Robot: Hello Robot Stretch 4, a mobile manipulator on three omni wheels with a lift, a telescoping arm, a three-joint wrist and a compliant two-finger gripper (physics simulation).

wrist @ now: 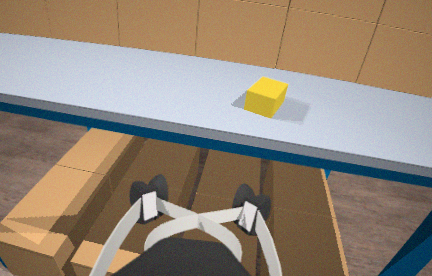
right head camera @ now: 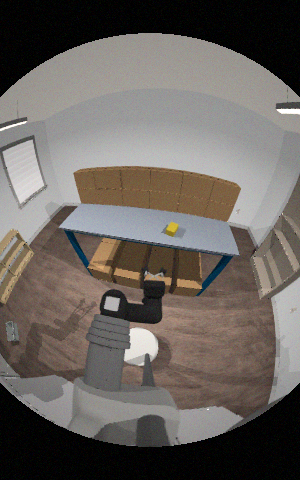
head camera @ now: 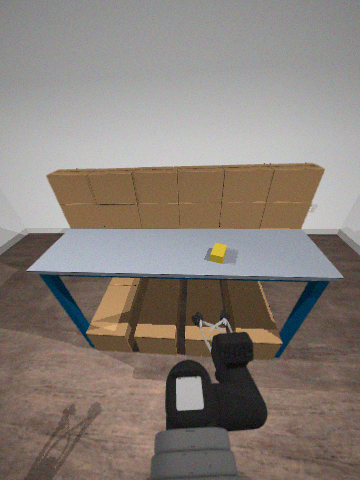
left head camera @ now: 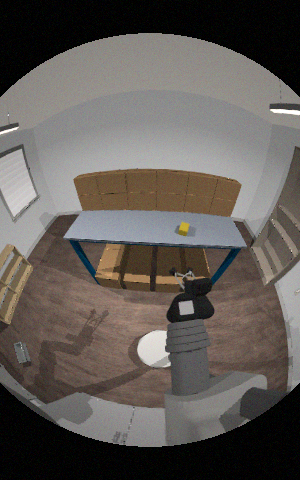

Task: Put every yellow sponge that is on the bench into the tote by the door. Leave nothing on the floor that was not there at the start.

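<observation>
One yellow sponge [head camera: 218, 253] [left head camera: 184, 229] [right head camera: 172, 229] [wrist: 266, 97] lies on the grey-blue top of the bench [head camera: 125, 250] [left head camera: 125, 225] [right head camera: 110, 220] [wrist: 125, 80], right of the middle. My gripper [head camera: 211, 318] [left head camera: 182, 271] [right head camera: 154, 273] [wrist: 201, 195] is open and empty, its fingertips well apart. It is in front of the bench, on the near side of the sponge and apart from it. In the wrist view the sponge is above and right of the fingers. A small grey container [left head camera: 22, 353] [right head camera: 12, 331] stands on the floor at far left; I cannot tell whether it is the tote. The door does not show.
Brown boxes or panels [head camera: 155, 185] rise behind the bench. Open brown boxes [head camera: 155, 340] fill much of the space beneath it, between blue legs [head camera: 300, 315]. A wooden rack [left head camera: 21, 295] stands at the left wall and a beige shelf unit [left head camera: 286, 260] at the right.
</observation>
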